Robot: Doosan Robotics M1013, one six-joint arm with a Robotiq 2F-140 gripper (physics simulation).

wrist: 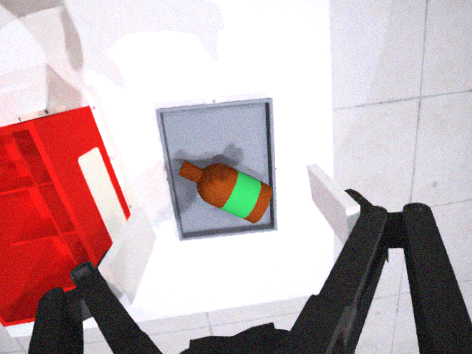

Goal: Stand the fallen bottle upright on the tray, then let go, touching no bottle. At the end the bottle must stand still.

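Places are measured from the arm's base along level axes (x ahead, y left, z up), in millimetres.
Where they show: gripper, fingertip midpoint: [228, 203].
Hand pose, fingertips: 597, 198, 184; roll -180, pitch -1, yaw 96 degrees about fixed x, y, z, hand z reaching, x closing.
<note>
Things, the pixels of their top centre, and the offset from my fingertips, as dx, dy, dz. "spot": a spot on its surface instead. Level surfaces: height alone.
- orange-brown bottle at its top centre: [222, 195] +89, -14, -212
- grey tray at a spot on its surface: [215, 126] spot: -10, -11, -286
- red crate at its top centre: [13, 240] +66, -287, -116
- white table at its surface level: dz -291
An orange-brown bottle [227, 190] with a green band lies on its side in the grey tray [215, 126]. Its neck points to the upper left, near the tray's left wall, and its base is at the lower right, close to the right wall. The tray stands on a white table. My gripper [228, 203] is open and empty, with one pale finger pad to the left of the tray and the other to its right. It appears to be above the tray, with the bottle lying between the two pads in the view and apart from both.
A red crate [67, 142] with compartments and a white label stands to the left of the tray, partly out of view and partly behind the left finger. The white table [280, 270] ends at the right and bottom, with the tiled floor [375, 150] beyond.
</note>
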